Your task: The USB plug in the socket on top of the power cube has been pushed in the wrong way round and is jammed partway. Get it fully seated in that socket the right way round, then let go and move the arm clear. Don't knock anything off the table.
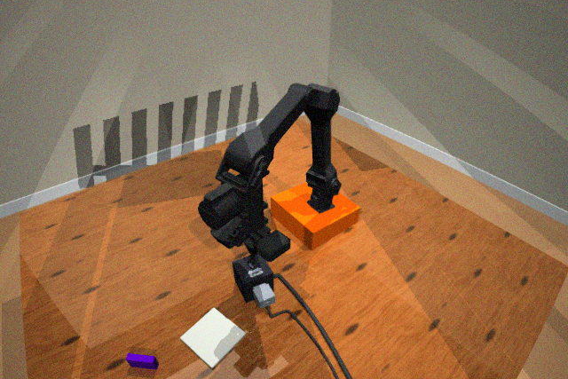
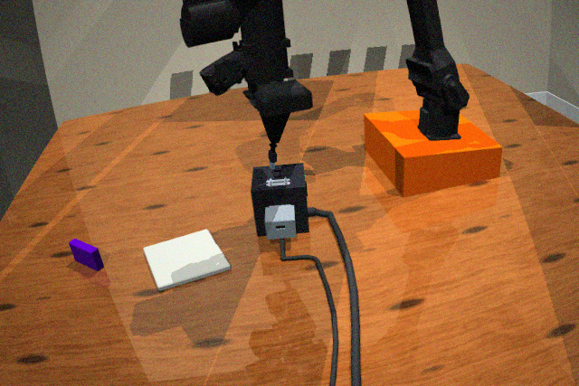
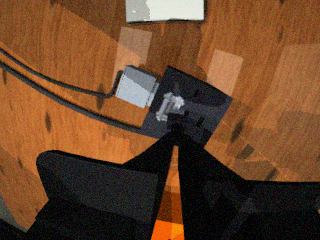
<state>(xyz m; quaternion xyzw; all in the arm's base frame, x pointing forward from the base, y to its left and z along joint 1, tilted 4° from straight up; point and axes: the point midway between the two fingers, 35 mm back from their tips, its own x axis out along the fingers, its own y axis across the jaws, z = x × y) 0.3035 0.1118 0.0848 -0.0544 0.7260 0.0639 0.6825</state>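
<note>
My gripper tip is 20 mm above the dark USB plug. Also, from my gripper tip: silver-framed socket (10 mm to the left, 70 mm below); white pad (150 mm ahead, 60 mm to the left, 130 mm below); purple block (310 mm ahead, 50 mm to the left, 120 mm below).
</note>
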